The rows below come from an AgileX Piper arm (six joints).
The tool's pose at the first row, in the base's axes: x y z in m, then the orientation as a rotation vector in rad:
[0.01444, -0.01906, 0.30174, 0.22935, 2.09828, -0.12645]
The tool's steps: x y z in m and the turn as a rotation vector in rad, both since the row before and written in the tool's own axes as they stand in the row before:
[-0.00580, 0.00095, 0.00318, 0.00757, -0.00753, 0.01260]
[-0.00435, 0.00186, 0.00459, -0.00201, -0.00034, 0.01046]
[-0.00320, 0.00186, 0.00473, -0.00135, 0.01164, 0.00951]
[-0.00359, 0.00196, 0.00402, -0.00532, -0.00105, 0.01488]
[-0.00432, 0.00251, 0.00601, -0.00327, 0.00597, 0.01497]
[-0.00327, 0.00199, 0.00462, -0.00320, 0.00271, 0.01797]
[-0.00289, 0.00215, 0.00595, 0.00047, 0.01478, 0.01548]
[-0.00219, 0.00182, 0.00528, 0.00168, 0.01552, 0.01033]
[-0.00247, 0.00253, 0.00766, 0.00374, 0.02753, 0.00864]
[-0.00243, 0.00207, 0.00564, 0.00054, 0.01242, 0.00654]
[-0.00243, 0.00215, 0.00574, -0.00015, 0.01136, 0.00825]
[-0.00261, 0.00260, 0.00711, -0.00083, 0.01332, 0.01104]
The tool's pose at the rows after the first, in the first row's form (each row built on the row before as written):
[0.02021, -0.01936, 0.30510, 0.24625, 2.08886, -0.12756]
[0.02663, -0.01896, 0.30655, 0.25589, 2.08700, -0.11920]
[0.03260, -0.01847, 0.30696, 0.26624, 2.09712, -0.11082]
[0.03820, -0.01783, 0.30802, 0.27848, 2.09376, -0.09647]
[0.04595, -0.01717, 0.30874, 0.29275, 2.09726, -0.08336]
[0.05190, -0.01663, 0.30925, 0.30989, 2.09692, -0.06894]
[0.05882, -0.01614, 0.30877, 0.32779, 2.10892, -0.05811]
[0.06475, -0.01575, 0.30796, 0.34112, 2.12250, -0.05142]
[0.07295, -0.01517, 0.30607, 0.35505, 2.14830, -0.04591]
[0.07933, -0.01470, 0.30505, 0.36354, 2.15937, -0.04066]
[0.08580, -0.01418, 0.30391, 0.37341, 2.16900, -0.03385]
[0.09357, -0.01351, 0.30210, 0.38612, 2.17993, -0.02435]

